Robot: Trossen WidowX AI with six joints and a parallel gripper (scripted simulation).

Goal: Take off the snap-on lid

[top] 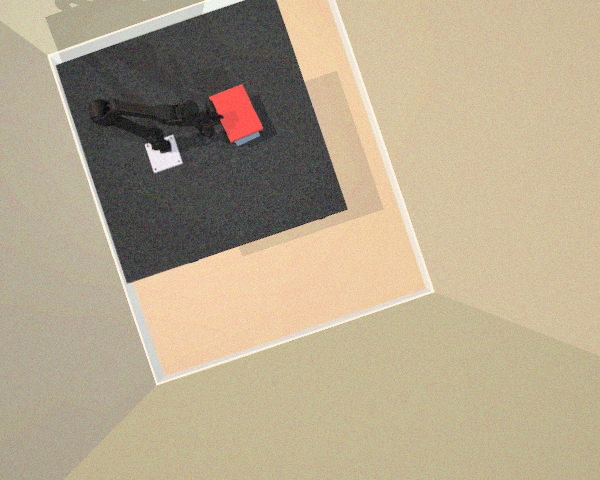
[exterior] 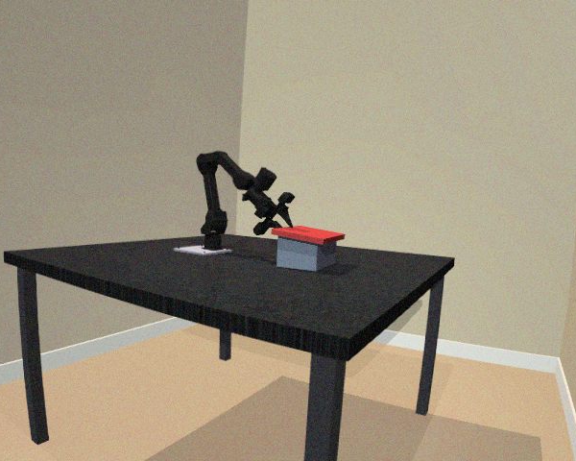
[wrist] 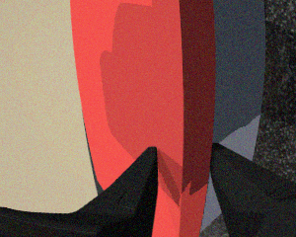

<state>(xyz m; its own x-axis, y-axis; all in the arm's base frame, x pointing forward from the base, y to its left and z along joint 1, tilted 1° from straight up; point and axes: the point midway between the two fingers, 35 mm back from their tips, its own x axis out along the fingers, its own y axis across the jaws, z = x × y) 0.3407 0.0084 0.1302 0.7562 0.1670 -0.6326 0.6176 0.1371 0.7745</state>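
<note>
The red lid lies 7 cm ahead of my gripper tip and 2 cm to the left of it. The rest, counted from my gripper tip: blue-grey storage box 7 cm ahead, 6 cm below, 1 cm to the left.
</note>
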